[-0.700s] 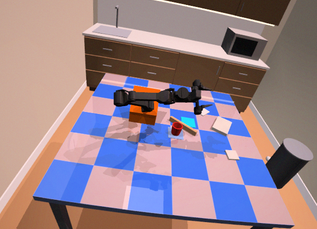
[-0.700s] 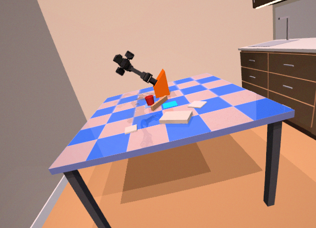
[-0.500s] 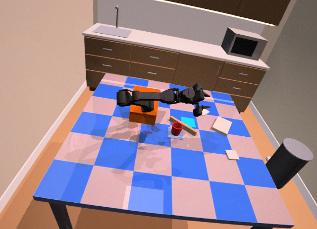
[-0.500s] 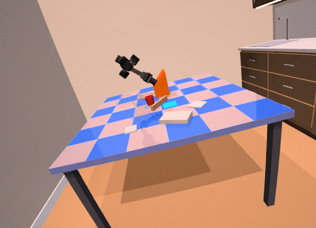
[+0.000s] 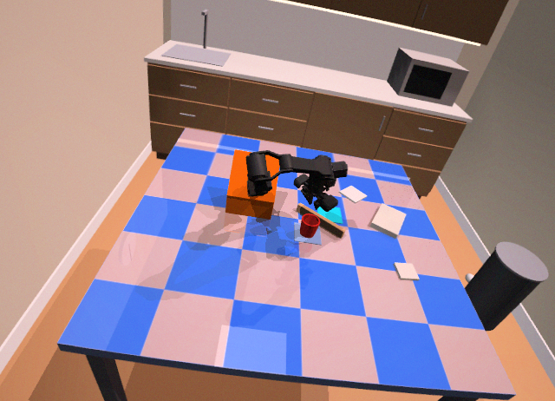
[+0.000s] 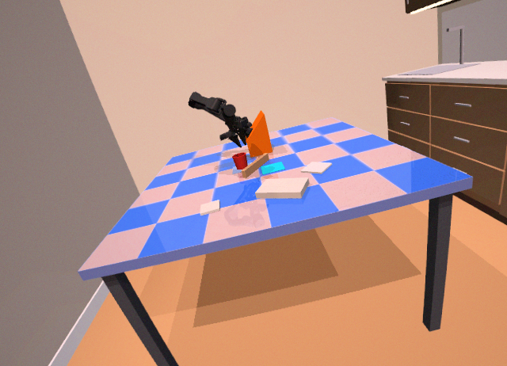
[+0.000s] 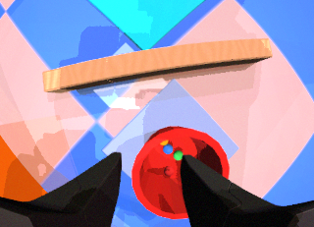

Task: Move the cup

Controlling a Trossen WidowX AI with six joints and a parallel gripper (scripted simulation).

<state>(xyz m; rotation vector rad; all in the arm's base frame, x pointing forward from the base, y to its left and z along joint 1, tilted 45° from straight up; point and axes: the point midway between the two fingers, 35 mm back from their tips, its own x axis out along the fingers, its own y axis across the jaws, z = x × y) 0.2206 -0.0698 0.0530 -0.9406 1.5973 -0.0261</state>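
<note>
The red cup lies 8 cm below my gripper tip, 4 cm to the right of it and 1 cm behind it. The rest, counted from my gripper tip: green marble: 10 cm below, 4 cm to the right; then red marble: 10 cm below, 4 cm to the right, 2 cm behind; then wooden bar: 11 cm below, 6 cm ahead, 3 cm to the left.
</note>
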